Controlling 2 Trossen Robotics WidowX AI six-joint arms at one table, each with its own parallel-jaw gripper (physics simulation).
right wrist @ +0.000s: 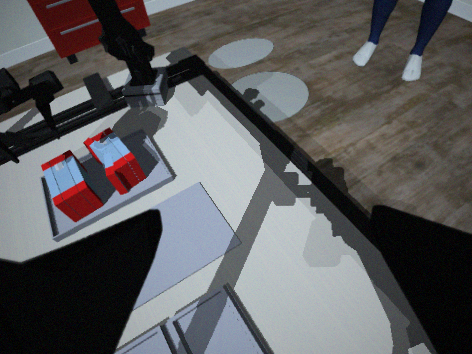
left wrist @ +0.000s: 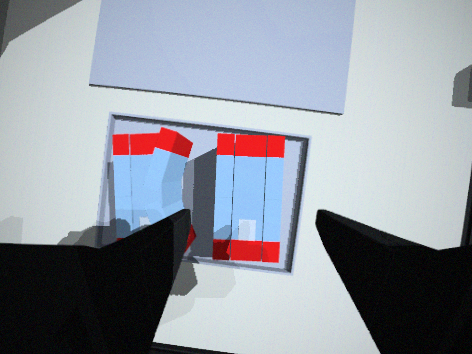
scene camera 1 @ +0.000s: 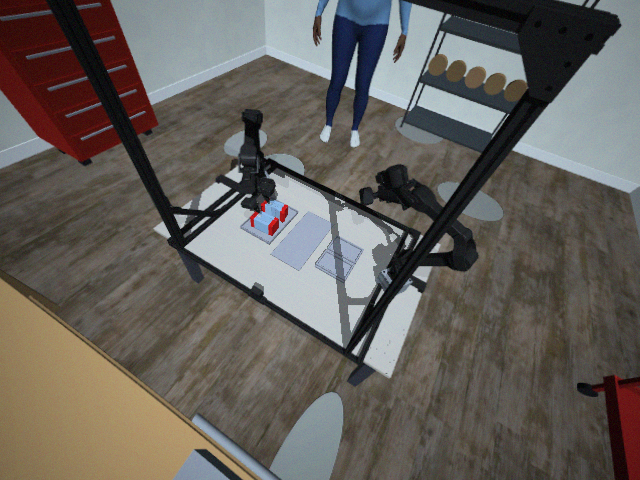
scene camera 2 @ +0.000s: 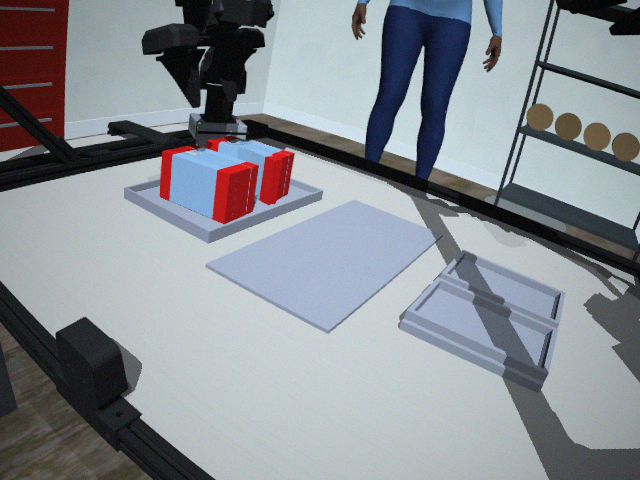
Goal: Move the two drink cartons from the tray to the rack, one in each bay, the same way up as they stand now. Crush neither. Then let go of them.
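Frame: origin at the left arm's base, x ahead, y left, z up, level; millimetres.
Where they show: left gripper, fingertip midpoint: (right wrist: 39,150) (left wrist: 253,216) (scene camera 1: 263,207) (scene camera 2: 215,104); right gripper, fingertip midpoint: (right wrist: 265,218) (scene camera 1: 369,189) (scene camera 2: 591,21); left arm's base at its link origin: (right wrist: 144,78) (scene camera 1: 258,174) (scene camera 2: 217,119).
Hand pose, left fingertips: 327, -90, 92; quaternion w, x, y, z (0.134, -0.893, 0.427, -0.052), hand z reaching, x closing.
Note:
Each offset is from my left fingertips to the top centre of the thing, as dx, dy, dz. "pt": to the spot under its first point. Level surfaces: height alone.
Two light-blue cartons with red ends lie in the grey tray {-35, +44, -131} (scene camera 1: 255,235) (scene camera 2: 170,218) (left wrist: 301,200) (right wrist: 125,202). The near carton {+2, +0, -73} (scene camera 1: 265,223) (scene camera 2: 191,180) (left wrist: 248,195) (right wrist: 65,175) looks straight. The far carton {-59, +77, -73} (scene camera 1: 275,209) (scene camera 2: 248,149) (left wrist: 142,175) (right wrist: 112,150) looks bent inward along its side. My left gripper (scene camera 1: 265,205) (scene camera 2: 216,103) (left wrist: 253,216) (right wrist: 39,150) is open and empty above the tray; its finger hides part of the far carton in the left wrist view. My right gripper (scene camera 1: 366,195) (right wrist: 265,218) is open and empty, high near the back rail.
A flat grey-blue mat {dz -143} (scene camera 1: 302,240) (scene camera 2: 330,263) (left wrist: 225,50) lies between the tray and the two-bay rack {+312, +262, -127} (scene camera 1: 325,271) (scene camera 2: 449,348) (right wrist: 247,318). Both rack bays are empty. A black block {pt +335, -156, -92} (scene camera 1: 257,289) (scene camera 2: 93,361) sits on the front rail. Black frame posts surround the table.

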